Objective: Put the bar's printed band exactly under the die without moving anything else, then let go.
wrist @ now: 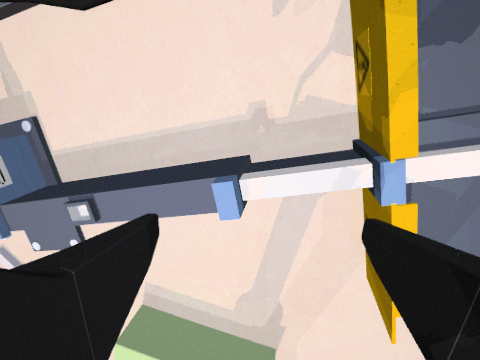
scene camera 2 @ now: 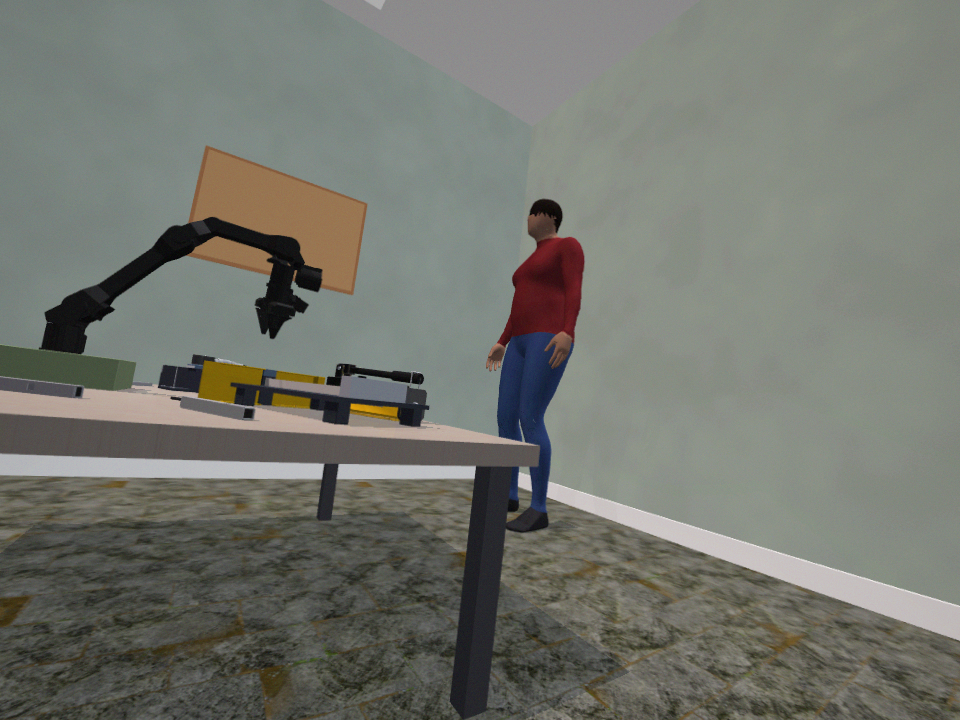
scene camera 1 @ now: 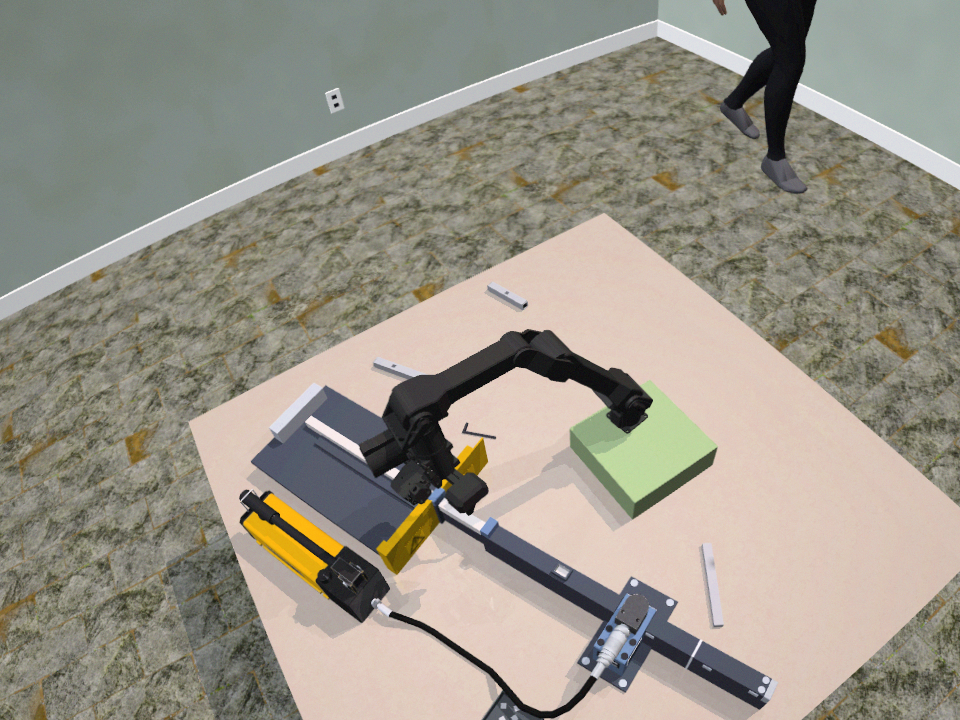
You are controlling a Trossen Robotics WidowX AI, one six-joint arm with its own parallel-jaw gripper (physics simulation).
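Places are measured from the arm's base along level axes (x ahead, y left, z up), in centimetres.
Pixels of known places: gripper, fingertip midpoint: (wrist: pixel 261 226) (scene camera 2: pixel 267 336); arm's base at its link origin: (scene camera 2: pixel 60 352) (scene camera 1: pixel 627 416).
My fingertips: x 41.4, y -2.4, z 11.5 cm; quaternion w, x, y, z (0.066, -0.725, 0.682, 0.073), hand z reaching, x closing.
Note:
For each thing: its middle in the pictures, then the offset to it from my fingertips. "pt": a spot on its surface instead.
- white bar at a spot on its surface: (wrist: pixel 310 182) (scene camera 1: pixel 461 513) pt dx -1.6, dy -3.1, dz -11.7 cm
- dark guide rail at a spot on its surface: (wrist: pixel 155 197) pt dx -5.2, dy +10.9, dz -11.1 cm
- yellow guard at a spot on its surface: (wrist: pixel 401 85) pt dx +6.6, dy -7.3, dz -9.4 cm
- blue press unit at a spot on its surface: (wrist: pixel 17 160) pt dx -5.6, dy +32.3, dz -15.5 cm
- yellow hand pump at the middle of its body: (scene camera 1: pixel 306 548) (scene camera 2: pixel 374 392) dx +26.6, dy -17.2, dz -12.1 cm
- black hose at a spot on its surface: (scene camera 1: pixel 445 639) pt dx +15.3, dy +13.1, dz -17.5 cm
- hex key at the middle of its body: (scene camera 1: pixel 480 430) dx -18.7, dy -20.3, dz -18.4 cm
- light end block at a spot on its surface: (scene camera 1: pixel 297 412) pt dx +11.9, dy -46.8, dz -9.8 cm
The white bar (scene camera 1: pixel 462 516) (wrist: pixel 310 182) lies along the dark guide rail (scene camera 1: pixel 542 556) (wrist: pixel 155 197), passing through the gap in the yellow guard (scene camera 1: pixel 410 537) (wrist: pixel 401 85) and on over the dark plate. No printed band can be made out on its visible parts. The blue press unit (scene camera 1: pixel 604 640) (wrist: pixel 17 160) straddles the rail; the die inside it cannot be made out. My gripper (scene camera 2: pixel 270 331) (wrist: pixel 261 226) is open and empty, high above the bar near the guard. In the wrist view its fingertips appear beside the bar's exposed stretch. The arm hides the fingertips in scene camera 1.
The arm stands on a green block (scene camera 1: pixel 659 457) (scene camera 2: pixel 108 372) (wrist: pixel 195 327). A yellow hand pump (scene camera 1: pixel 290 534) joins the press by a black hose (scene camera 1: pixel 445 639). Loose grey bars (scene camera 1: pixel 506 296) (scene camera 1: pixel 711 585) and a hex key (scene camera 1: pixel 479 432) lie on the table. A light end block (scene camera 1: pixel 297 412) stands on the plate.

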